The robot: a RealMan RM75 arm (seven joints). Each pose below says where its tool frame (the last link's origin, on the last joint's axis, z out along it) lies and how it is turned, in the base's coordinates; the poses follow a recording.
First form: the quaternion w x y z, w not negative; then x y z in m.
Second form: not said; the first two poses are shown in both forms.
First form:
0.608 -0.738 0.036 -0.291 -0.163 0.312 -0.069
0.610 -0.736 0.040 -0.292 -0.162 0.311 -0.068
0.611 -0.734 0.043 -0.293 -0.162 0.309 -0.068
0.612 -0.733 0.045 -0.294 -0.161 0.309 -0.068
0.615 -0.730 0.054 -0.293 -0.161 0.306 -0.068
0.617 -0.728 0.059 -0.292 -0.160 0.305 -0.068
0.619 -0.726 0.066 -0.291 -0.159 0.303 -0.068
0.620 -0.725 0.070 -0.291 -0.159 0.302 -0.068
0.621 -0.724 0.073 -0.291 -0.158 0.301 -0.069
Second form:
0.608 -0.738 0.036 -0.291 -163 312 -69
0.610 -0.736 0.040 -0.292 -162 311 -68
0.611 -0.734 0.043 -0.293 -162 309 -68
0.612 -0.733 0.045 -0.294 -161 309 -68
0.615 -0.730 0.054 -0.293 -161 306 -68
0.617 -0.728 0.059 -0.292 -160 305 -68
0.619 -0.726 0.066 -0.291 -159 303 -68
0.620 -0.725 0.070 -0.291 -159 302 -68
0.621 -0.724 0.073 -0.291 -158 301 -69

